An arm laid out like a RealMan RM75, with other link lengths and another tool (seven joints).
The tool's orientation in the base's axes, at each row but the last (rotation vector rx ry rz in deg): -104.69 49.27 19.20; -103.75 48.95 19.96; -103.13 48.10 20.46; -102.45 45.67 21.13; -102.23 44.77 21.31; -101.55 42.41 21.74; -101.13 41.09 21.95; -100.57 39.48 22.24; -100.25 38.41 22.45; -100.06 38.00 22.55; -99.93 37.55 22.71
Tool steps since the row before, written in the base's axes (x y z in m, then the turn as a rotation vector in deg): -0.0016 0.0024 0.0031 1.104 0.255 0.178; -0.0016 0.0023 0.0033 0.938 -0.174 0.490; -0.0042 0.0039 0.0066 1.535 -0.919 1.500; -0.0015 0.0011 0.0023 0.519 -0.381 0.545; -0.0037 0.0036 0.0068 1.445 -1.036 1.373; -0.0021 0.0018 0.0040 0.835 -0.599 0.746; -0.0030 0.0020 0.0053 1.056 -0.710 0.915; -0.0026 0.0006 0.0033 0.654 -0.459 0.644; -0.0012 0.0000 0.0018 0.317 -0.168 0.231; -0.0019 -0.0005 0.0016 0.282 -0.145 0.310; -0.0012 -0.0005 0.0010 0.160 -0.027 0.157
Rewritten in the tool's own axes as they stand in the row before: -0.0039 -0.0015 0.0006 0.570 -0.939 0.330; -0.0040 -0.0016 0.0005 0.433 -0.959 -0.208; -0.0084 -0.0024 0.0004 0.526 -1.940 -1.189; -0.0028 -0.0008 0.0000 0.179 -0.670 -0.480; -0.0079 -0.0031 0.0005 0.576 -1.766 -1.264; -0.0045 -0.0019 0.0002 0.361 -0.985 -0.715; -0.0059 -0.0024 -0.0001 0.460 -1.233 -0.851; -0.0041 -0.0010 -0.0006 0.245 -0.819 -0.568; -0.0020 -0.0006 -0.0006 0.153 -0.344 -0.200; -0.0023 0.0000 -0.0011 0.074 -0.387 -0.203; -0.0014 0.0001 -0.0008 0.041 -0.215 -0.057
